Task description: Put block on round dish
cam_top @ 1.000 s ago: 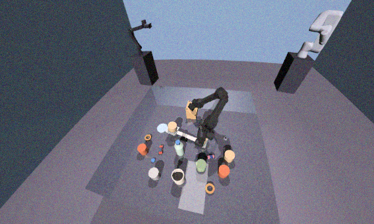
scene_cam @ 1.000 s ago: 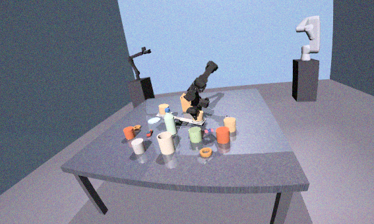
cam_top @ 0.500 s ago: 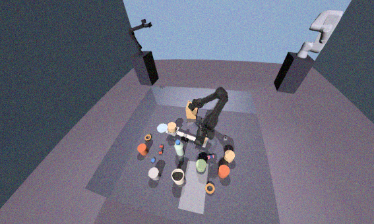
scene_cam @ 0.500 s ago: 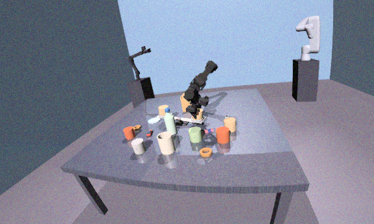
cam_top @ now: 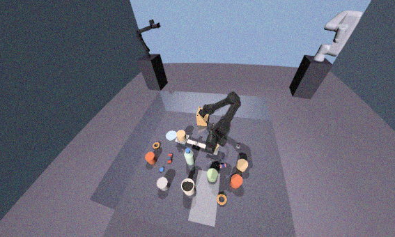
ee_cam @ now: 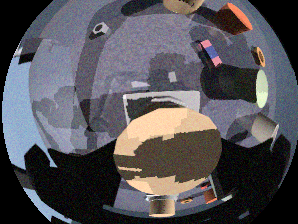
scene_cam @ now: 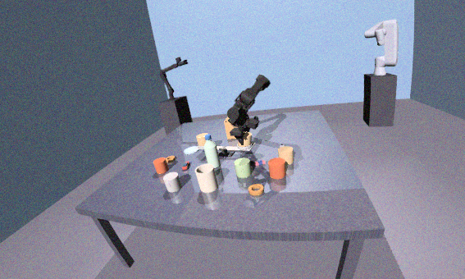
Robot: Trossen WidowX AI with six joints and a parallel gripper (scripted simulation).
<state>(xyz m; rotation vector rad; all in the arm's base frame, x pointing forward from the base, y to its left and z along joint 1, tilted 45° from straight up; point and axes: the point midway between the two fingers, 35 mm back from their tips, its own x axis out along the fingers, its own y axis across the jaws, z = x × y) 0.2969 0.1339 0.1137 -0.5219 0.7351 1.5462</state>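
Right now the pale green block is 1 cm below my gripper tip. From my gripper tip the other things lie so: tan cup: 2 cm to the left, 1 cm above; small balance: 13 cm to the right, 4 cm below, 1 cm behind; hex nut: 18 cm to the left, 9 cm behind, 7 cm below.
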